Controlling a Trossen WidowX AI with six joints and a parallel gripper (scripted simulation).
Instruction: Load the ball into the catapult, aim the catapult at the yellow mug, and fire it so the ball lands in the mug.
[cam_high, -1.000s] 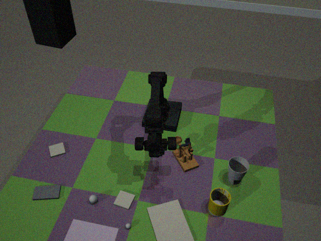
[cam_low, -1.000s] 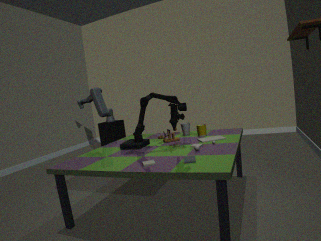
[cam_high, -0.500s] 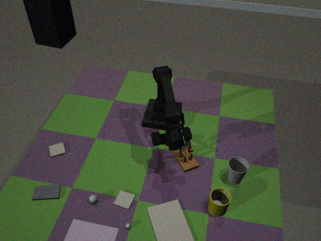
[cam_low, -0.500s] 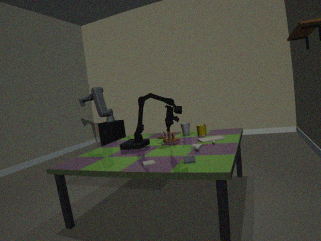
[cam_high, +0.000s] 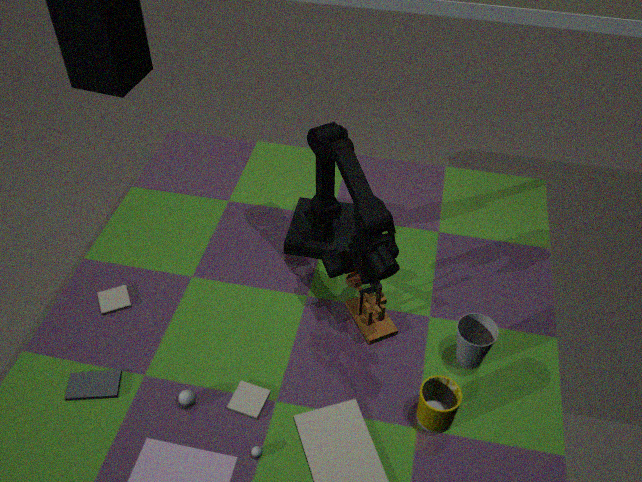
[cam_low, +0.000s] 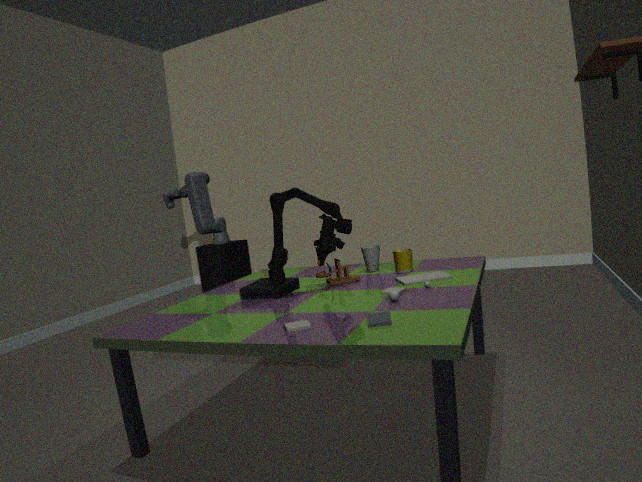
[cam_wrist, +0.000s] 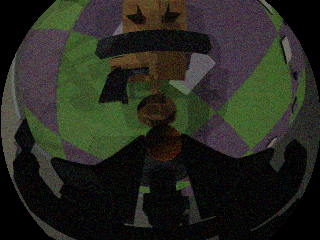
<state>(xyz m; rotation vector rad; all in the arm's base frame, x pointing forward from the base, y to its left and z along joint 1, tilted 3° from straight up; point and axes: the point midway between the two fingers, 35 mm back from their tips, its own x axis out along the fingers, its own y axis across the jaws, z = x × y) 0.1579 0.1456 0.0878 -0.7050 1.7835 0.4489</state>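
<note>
The wooden catapult is 5 cm to the left of my gripper tip, 5 cm below it and 3 cm ahead of it. Also, from my gripper tip: yellow mug (29 cm ahead, 28 cm to the left, 7 cm below); then white sheet (44 cm ahead, 10 cm to the left, 9 cm below); then orange ball (1 cm above).
</note>
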